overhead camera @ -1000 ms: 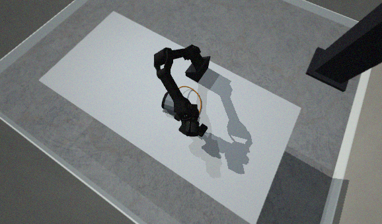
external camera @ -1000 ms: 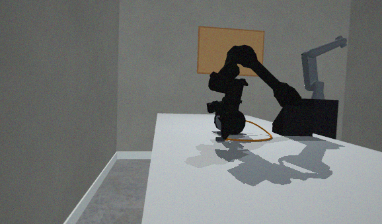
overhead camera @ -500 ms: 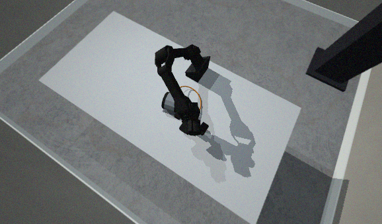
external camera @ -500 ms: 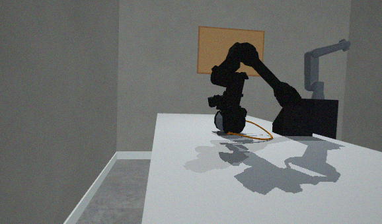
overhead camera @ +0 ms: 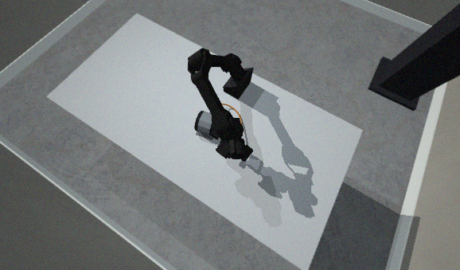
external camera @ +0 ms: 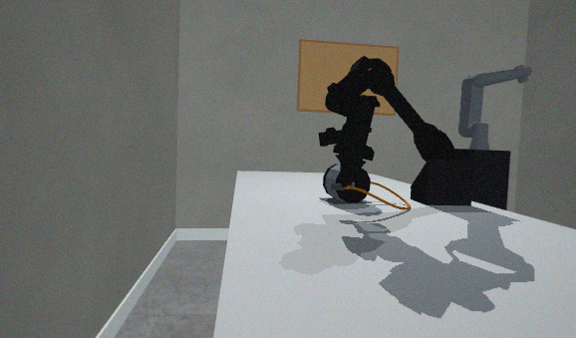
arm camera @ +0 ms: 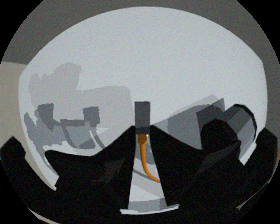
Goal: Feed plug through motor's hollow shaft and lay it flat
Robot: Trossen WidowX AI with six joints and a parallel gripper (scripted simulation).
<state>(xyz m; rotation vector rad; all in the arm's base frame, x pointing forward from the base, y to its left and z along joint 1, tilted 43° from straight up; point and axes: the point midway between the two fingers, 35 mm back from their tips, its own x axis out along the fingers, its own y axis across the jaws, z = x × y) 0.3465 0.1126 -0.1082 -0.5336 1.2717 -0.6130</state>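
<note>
The plug lies 30 mm below my hand and 20 mm ahead of it.
</note>
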